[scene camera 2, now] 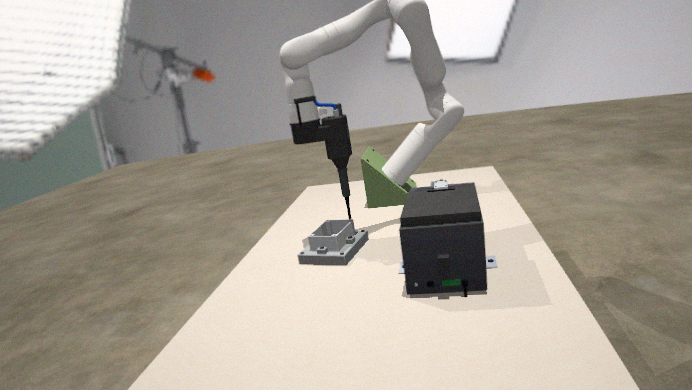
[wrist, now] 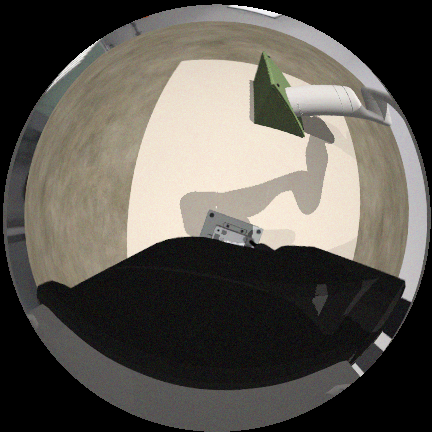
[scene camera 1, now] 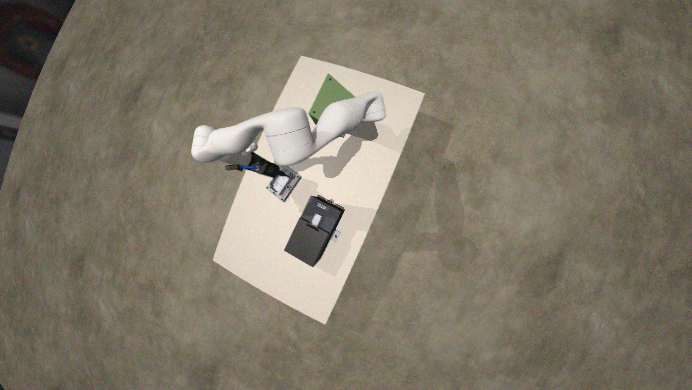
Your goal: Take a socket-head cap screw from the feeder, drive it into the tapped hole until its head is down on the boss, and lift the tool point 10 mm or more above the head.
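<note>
My gripper, a black powered screwdriver [scene camera 1: 287, 175] [scene camera 2: 350, 218] [wrist: 253, 244], points down, slightly tilted. In scene camera 2 its thin tip is at the back right corner of the grey open-topped box, at rim height. Whether it touches is too small to tell. The grey box [scene camera 2: 325, 243] stands on a flanged base plate [scene camera 1: 270, 189] [scene camera 2: 322, 260] [wrist: 206, 227]. No screw can be made out at the tip, and the tapped hole and boss cannot be told clearly. The dark screw feeder [scene camera 1: 306, 241] [scene camera 2: 442, 245] stands to the right of the box in scene camera 2. My tool body hides much of the wrist view.
A green wedge-shaped mount [scene camera 1: 328, 95] [scene camera 2: 379, 187] [wrist: 270, 102] carries the white arm [scene camera 1: 290, 135] [scene camera 2: 420, 145] [wrist: 322, 99] at the back. All stand on a pale board [scene camera 1: 260, 240] [scene camera 2: 280, 320] [wrist: 170, 150]. Metal tabs stick out beside the feeder's base.
</note>
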